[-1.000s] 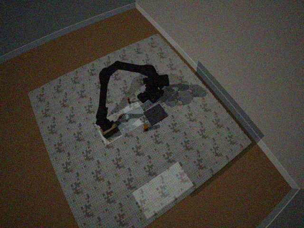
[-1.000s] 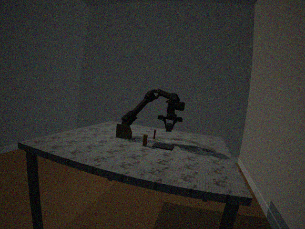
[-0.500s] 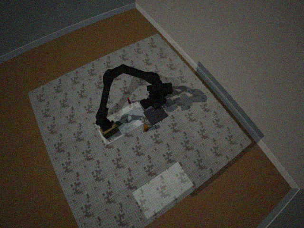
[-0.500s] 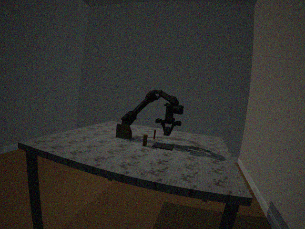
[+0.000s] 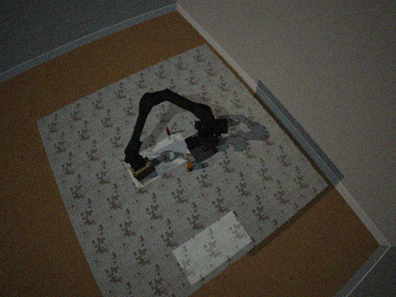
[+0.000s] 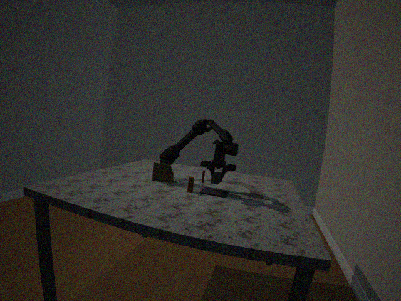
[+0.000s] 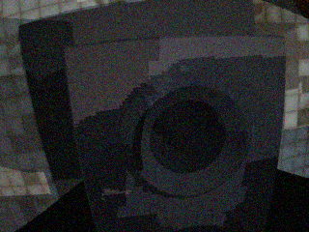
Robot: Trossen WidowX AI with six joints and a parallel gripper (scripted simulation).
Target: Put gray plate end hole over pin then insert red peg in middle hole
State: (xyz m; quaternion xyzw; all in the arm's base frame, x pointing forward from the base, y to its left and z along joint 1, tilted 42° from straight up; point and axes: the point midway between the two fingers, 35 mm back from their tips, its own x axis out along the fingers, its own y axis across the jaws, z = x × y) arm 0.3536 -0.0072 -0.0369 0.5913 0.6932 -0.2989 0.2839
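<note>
Right now the dark base is 6 cm below my gripper tip. Also, from my gripper tip: gray plate (3 cm above); then red peg (17 cm to the left, 14 cm behind, 3 cm below); then short orange cylinder (12 cm behind, 8 cm to the right, 3 cm below).
</note>
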